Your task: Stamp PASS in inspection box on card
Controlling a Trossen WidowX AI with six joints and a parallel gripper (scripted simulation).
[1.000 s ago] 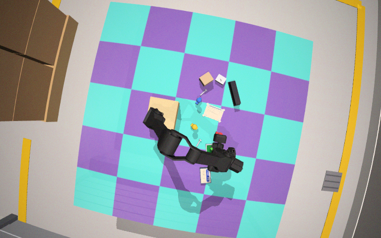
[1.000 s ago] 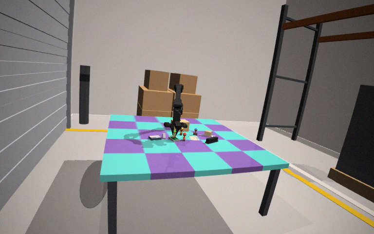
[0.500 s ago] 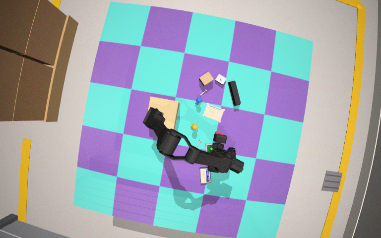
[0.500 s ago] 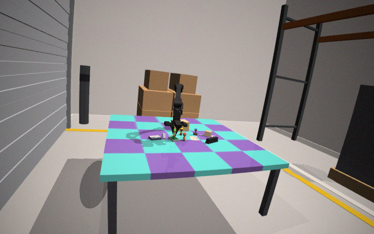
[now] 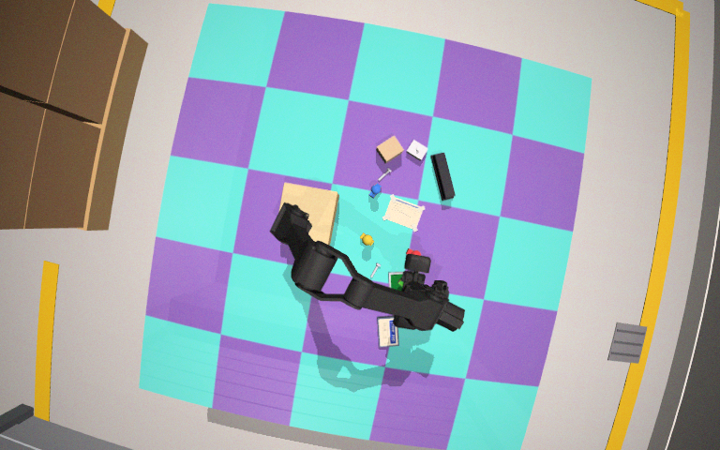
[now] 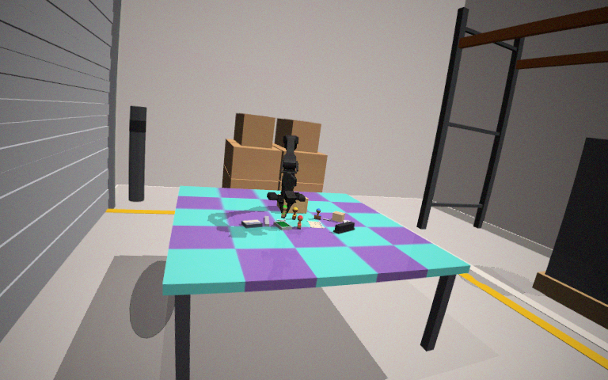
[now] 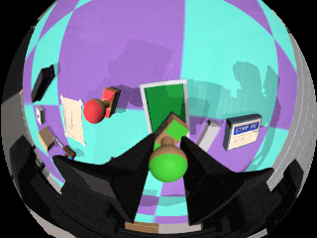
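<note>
The cream card is 19 cm to the left of my gripper tip, 8 cm below it and 7 cm behind it. Also, from my gripper tip: green ink pad 7 cm below; red-knobbed stamp 9 cm to the left, 5 cm below; green-knobbed stamp right at my gripper tip.
</note>
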